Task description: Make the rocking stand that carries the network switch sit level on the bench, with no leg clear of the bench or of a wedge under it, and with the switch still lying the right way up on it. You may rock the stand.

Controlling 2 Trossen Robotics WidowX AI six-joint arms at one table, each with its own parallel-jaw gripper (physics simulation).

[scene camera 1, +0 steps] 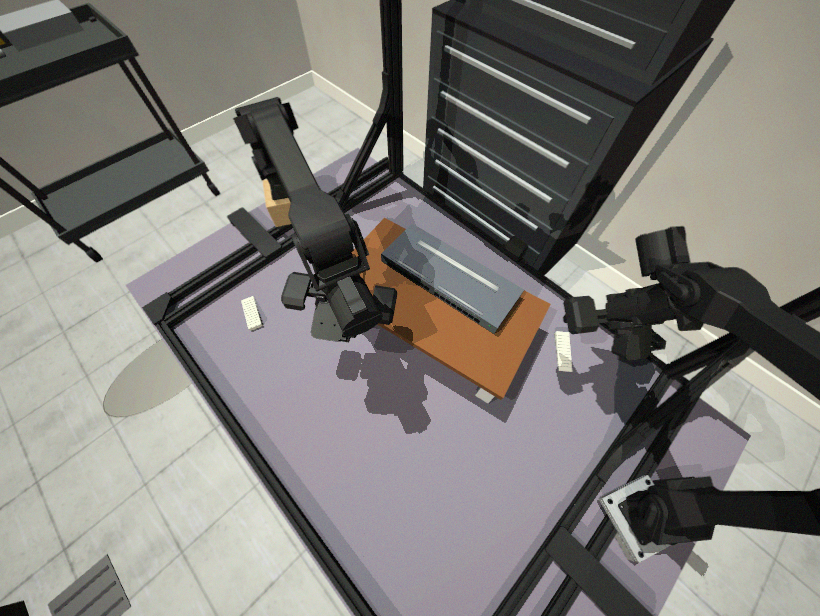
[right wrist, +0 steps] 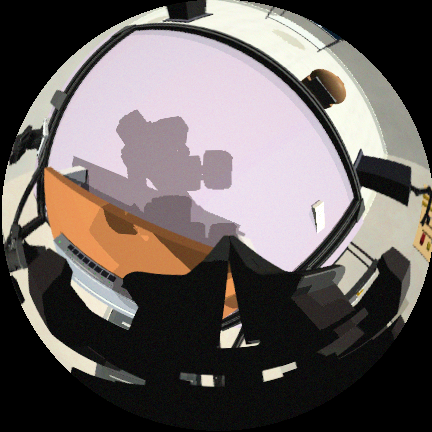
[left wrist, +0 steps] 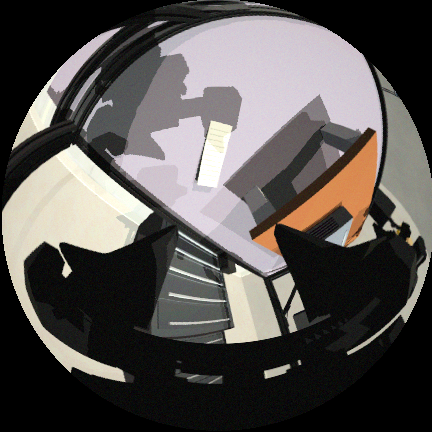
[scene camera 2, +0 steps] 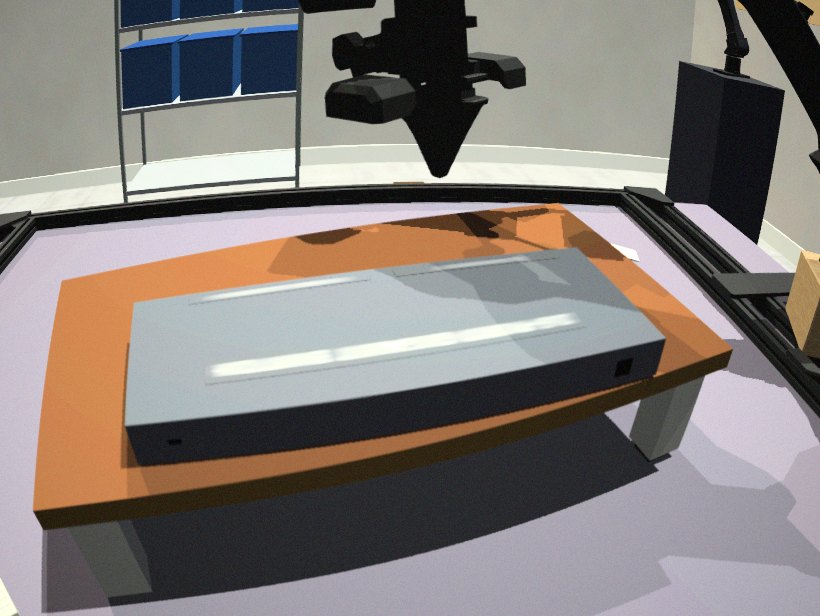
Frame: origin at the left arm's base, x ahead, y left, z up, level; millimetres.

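Where they show: left gripper, between the fingertips: [right wrist: 45,248] [left wrist: 226,229]; right gripper, between the fingertips: [right wrist: 227,240] [left wrist: 372,223] [scene camera 2: 439,176]; left arm's base, origin of its link: [scene camera 1: 644,516]; right arm's base, origin of its link: [scene camera 1: 284,189].
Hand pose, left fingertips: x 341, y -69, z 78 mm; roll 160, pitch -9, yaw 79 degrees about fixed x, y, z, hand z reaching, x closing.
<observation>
Each offset is from my left fingertips to the centre of the thing.
The orange stand [scene camera 1: 457,338] [scene camera 2: 86,371] [left wrist: 360,165] [right wrist: 90,215] is on grey legs; which leg, if any, is clear of the bench cannot be told. The grey switch {dx +187, dy +202, dz +1 mm} [scene camera 1: 457,278] [scene camera 2: 318,324] [right wrist: 95,281] lies flat on it, skewed to its edges. One white ribbed wedge {dx +323, dy +639, dz -110 mm} [scene camera 1: 251,312] [right wrist: 318,216] lies apart at the left in scene camera 1; another wedge {dx -26, dy +10, dz -110 mm} [scene camera 1: 562,351] [left wrist: 214,155] lies beside the stand's right end. My left gripper [scene camera 1: 613,328] [left wrist: 226,229] is open and empty above and beside that wedge. My right gripper [scene camera 2: 439,173] [right wrist: 227,240] is shut and empty, above the stand's long edge.
The lilac bench is bordered by black rails [scene camera 1: 241,437]. A dark drawer cabinet [scene camera 1: 503,99] stands behind it. A wooden block [scene camera 1: 278,212] [scene camera 2: 803,305] is by the right arm's side rail. A dark arm with a pale square plate [scene camera 1: 616,507] is at the lower right in scene camera 1.
</observation>
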